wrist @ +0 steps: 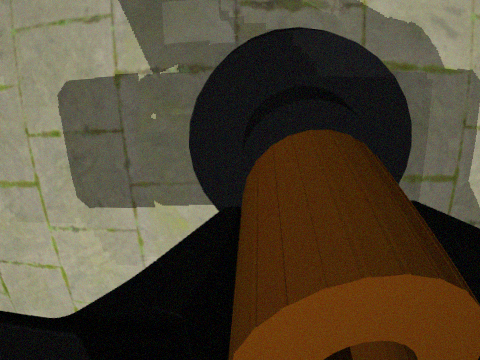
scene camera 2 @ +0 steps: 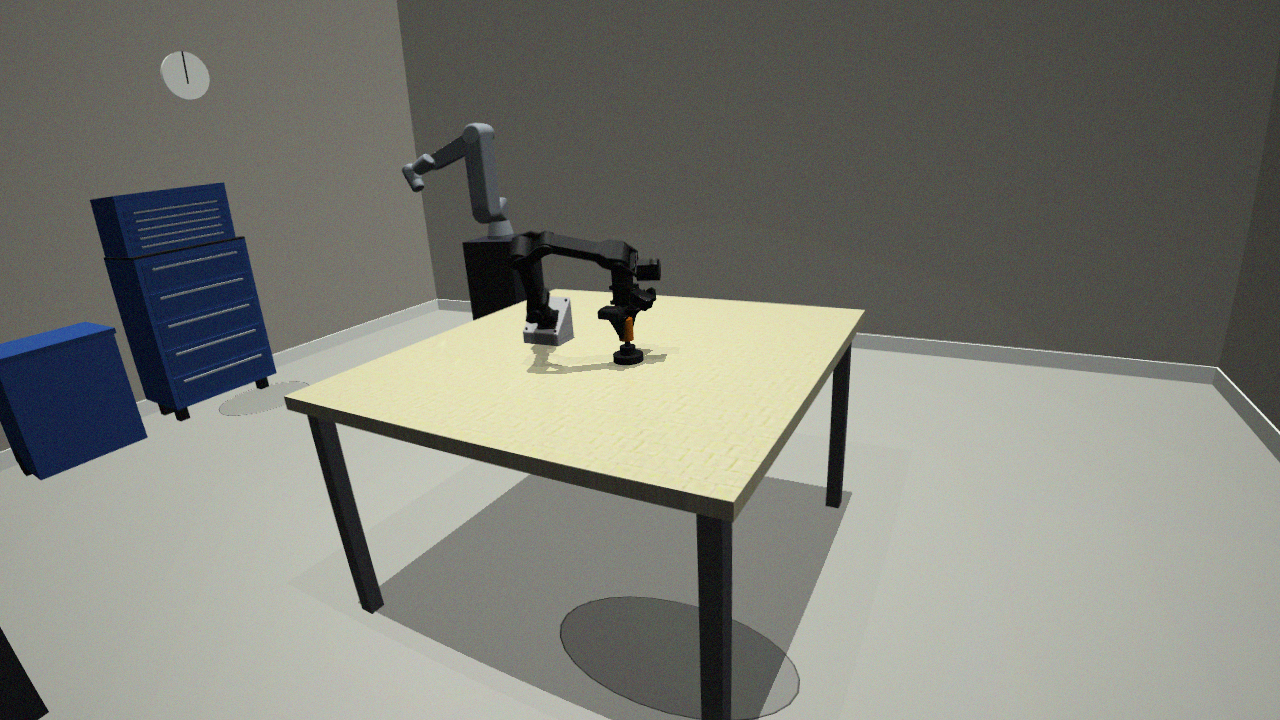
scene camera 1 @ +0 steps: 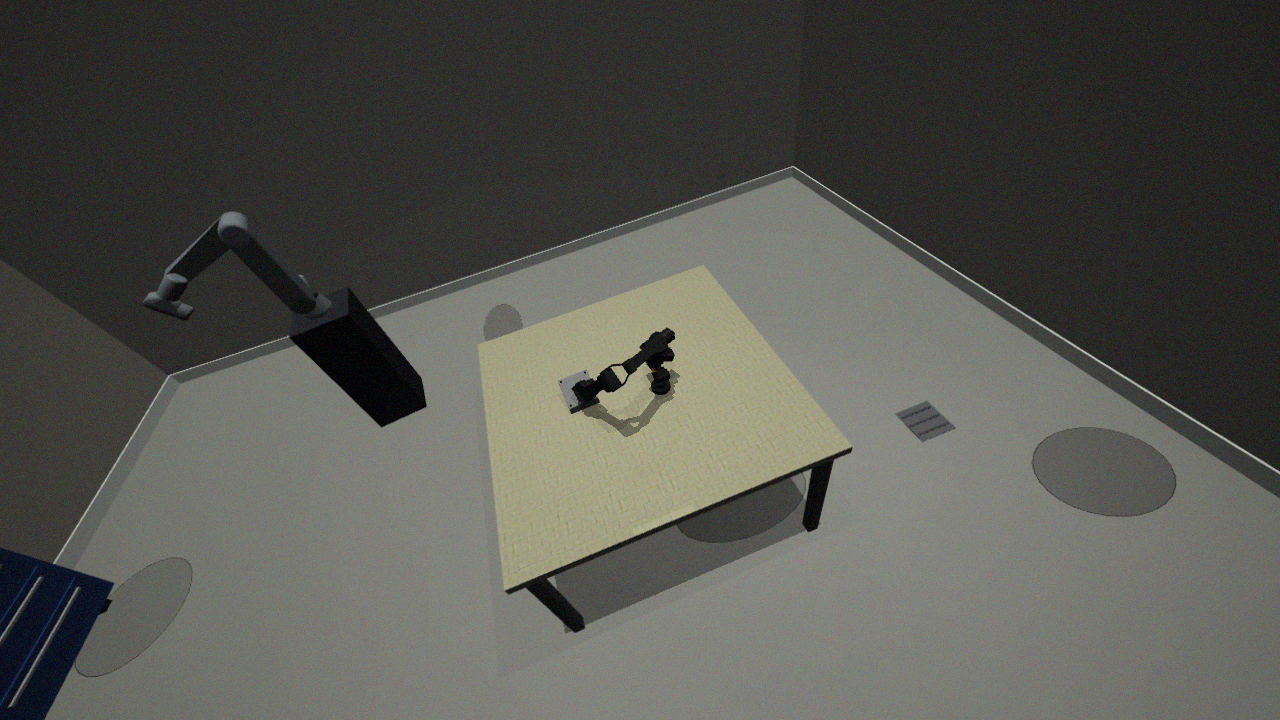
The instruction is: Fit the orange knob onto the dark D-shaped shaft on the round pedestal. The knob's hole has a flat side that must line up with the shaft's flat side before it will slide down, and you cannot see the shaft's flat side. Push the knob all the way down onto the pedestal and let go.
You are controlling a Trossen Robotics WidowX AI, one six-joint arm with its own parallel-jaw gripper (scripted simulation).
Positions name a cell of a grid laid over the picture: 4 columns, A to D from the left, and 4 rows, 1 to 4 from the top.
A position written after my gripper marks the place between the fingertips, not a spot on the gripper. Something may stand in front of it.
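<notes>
Scene camera 2 shows my gripper (scene camera 2: B2). In the wrist view: my gripper (wrist: C3), carrying an orange knob (wrist: C3), and a dark round pedestal (wrist: C1).
</notes>
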